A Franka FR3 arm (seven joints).
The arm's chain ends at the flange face. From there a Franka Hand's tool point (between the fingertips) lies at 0.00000 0.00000 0.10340 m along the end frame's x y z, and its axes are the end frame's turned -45 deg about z.
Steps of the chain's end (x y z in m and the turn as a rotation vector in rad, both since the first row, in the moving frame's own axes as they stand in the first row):
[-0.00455 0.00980 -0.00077 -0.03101 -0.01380 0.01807]
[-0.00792 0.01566 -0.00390 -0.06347 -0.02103 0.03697]
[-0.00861 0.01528 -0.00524 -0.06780 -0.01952 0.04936]
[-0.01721 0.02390 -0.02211 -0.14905 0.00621 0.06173]
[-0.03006 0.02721 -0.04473 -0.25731 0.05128 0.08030]
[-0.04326 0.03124 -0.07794 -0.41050 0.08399 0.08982]
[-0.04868 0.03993 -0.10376 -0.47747 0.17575 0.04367]
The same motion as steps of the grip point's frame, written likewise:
[-0.01343 0.00494 -0.00083 -0.01217 -0.03169 0.01807]
[-0.02290 0.00846 -0.00413 -0.03001 -0.05975 0.03697]
[-0.02336 0.00808 -0.00550 -0.03414 -0.06174 0.04936]
[-0.03982 0.01571 -0.02326 -0.10979 -0.10100 0.06173]
[-0.05627 0.01966 -0.04827 -0.21821 -0.14569 0.08030]
[-0.07743 0.02550 -0.08688 -0.34966 -0.23088 0.08982]
[-0.08479 0.03905 -0.11686 -0.46190 -0.21335 0.04367]

